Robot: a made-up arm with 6 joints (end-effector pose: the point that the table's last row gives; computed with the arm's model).
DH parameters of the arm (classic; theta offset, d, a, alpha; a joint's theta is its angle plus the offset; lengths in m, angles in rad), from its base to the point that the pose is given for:
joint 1: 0 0.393 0 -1.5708
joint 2: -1.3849 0 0.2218 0
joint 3: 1.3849 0 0.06 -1.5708
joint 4: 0 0.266 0 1.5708
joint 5: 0 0 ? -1.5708
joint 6: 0 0.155 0 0
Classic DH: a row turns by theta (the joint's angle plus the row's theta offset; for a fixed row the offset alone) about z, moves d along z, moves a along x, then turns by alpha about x.
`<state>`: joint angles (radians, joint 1 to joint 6).
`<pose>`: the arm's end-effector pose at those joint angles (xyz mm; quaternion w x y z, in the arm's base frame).
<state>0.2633 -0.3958 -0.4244 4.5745 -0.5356 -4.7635</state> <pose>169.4 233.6 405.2 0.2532 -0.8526 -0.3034 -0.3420</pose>
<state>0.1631 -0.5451 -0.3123 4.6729 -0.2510 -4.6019</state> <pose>220.6 194.0 388.7 0.1606 -0.9011 -0.0936 -0.3918</pose>
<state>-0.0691 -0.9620 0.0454 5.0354 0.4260 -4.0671</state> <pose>255.2 26.2 332.3 0.0001 0.7431 -0.5263 0.4134</pose>
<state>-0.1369 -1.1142 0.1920 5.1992 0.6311 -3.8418</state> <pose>227.7 -25.8 296.6 0.0334 0.5890 -0.7120 0.3808</pose>
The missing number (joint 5, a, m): 0.121
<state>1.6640 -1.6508 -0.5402 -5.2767 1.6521 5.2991</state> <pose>-147.5 86.6 611.1 0.5047 -0.0456 -0.8593 -0.0688</pose>
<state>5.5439 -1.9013 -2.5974 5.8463 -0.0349 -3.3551</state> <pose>-454.4 486.7 278.9 0.5873 -0.0342 -0.6390 -0.4956</pose>
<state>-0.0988 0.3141 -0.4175 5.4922 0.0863 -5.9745</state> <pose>291.6 47.7 173.1 0.0355 0.9813 0.1889 0.0117</pose>
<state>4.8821 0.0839 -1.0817 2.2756 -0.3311 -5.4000</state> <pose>-65.1 -363.6 365.1 0.2209 0.6428 0.6570 -0.3262</pose>
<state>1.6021 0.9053 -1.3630 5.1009 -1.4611 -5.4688</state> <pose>-166.6 374.3 403.9 0.7308 -0.2526 -0.6341 0.0095</pose>
